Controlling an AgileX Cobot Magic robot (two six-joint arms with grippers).
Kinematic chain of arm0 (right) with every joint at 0, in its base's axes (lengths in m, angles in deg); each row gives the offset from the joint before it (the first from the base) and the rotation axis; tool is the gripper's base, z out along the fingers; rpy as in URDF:
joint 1: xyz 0 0 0.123 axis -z
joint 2: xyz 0 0 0 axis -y
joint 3: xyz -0.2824 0 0.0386 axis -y
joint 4: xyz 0.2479 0 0.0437 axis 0.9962 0 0.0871
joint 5: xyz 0 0 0 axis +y
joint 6: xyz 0.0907 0 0.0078 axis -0.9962 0 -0.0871
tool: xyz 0 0 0 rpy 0 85 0
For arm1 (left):
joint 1: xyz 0 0 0.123 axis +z
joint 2: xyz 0 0 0 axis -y
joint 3: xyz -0.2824 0 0.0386 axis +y
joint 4: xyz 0.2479 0 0.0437 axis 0.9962 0 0.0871
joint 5: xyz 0 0 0 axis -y
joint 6: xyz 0.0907 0 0.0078 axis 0.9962 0 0.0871
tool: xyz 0 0 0 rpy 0 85 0
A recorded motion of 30 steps. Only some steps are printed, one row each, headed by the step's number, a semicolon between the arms.
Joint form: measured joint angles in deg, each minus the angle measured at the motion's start. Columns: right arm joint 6, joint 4, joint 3, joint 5, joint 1, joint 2; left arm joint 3, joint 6, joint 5, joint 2, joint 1, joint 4.
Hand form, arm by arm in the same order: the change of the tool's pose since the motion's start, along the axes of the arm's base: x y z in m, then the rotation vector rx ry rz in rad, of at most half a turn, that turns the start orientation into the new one. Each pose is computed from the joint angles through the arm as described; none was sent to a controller.
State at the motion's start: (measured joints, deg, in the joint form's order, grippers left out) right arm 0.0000 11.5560 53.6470 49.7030 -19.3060 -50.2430; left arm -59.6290 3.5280 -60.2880 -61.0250 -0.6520 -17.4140
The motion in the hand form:
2: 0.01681 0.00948 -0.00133 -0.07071 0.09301 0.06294; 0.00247 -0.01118 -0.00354 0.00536 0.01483 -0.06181
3: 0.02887 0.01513 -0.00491 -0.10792 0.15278 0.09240; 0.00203 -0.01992 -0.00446 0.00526 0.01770 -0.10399
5: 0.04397 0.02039 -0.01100 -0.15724 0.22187 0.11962; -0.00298 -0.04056 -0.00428 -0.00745 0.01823 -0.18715
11: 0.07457 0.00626 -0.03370 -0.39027 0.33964 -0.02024; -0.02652 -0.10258 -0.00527 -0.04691 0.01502 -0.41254
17: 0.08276 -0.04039 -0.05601 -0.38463 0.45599 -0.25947; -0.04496 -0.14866 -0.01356 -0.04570 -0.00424 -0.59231
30: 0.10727 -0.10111 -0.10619 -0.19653 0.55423 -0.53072; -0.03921 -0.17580 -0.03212 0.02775 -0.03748 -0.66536
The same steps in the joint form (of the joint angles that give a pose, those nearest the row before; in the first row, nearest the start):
2: 2.66 0.00 4.01 5.12 -0.76 -5.80; 0.00 0.41 0.07 -1.04 -3.24 0.05
3: 3.92 0.00 6.14 7.69 -0.97 -9.57; 0.00 0.35 0.22 -1.33 -5.74 0.05
5: 5.23 -0.56 8.51 10.52 -0.97 -14.05; 0.00 -1.08 0.72 -1.40 -11.80 0.05
11: -1.94 -15.72 10.51 14.87 -0.28 -21.38; -0.05 -7.73 4.38 -2.44 -31.07 1.60
17: -6.15 -18.34 6.75 14.87 10.41 -22.37; -0.05 -10.03 9.37 -5.61 -44.40 3.55
30: -6.77 -11.56 1.76 4.13 26.97 -29.53; -0.05 -10.14 14.28 -10.82 -49.25 8.13

